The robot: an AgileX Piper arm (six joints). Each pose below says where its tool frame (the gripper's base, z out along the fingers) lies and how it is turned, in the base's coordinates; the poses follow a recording.
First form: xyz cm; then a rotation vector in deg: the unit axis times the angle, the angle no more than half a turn.
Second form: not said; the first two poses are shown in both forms.
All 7 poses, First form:
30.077 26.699 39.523 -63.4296 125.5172 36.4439
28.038 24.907 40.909 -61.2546 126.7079 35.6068
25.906 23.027 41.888 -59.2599 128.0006 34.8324
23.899 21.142 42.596 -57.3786 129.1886 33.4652
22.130 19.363 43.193 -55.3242 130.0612 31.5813
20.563 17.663 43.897 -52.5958 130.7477 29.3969
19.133 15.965 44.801 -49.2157 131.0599 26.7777
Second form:
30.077 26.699 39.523 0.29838 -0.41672 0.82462 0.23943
28.038 24.907 40.909 0.29928 -0.40261 0.83281 0.23403
25.906 23.027 41.888 0.29829 -0.38930 0.84089 0.22883
23.899 21.142 42.596 0.29850 -0.37698 0.84879 0.21987
22.130 19.363 43.193 0.30217 -0.36415 0.85608 0.20787
20.563 17.663 43.897 0.30932 -0.34742 0.86366 0.19418
19.133 15.965 44.801 0.32116 -0.32700 0.87079 0.17792

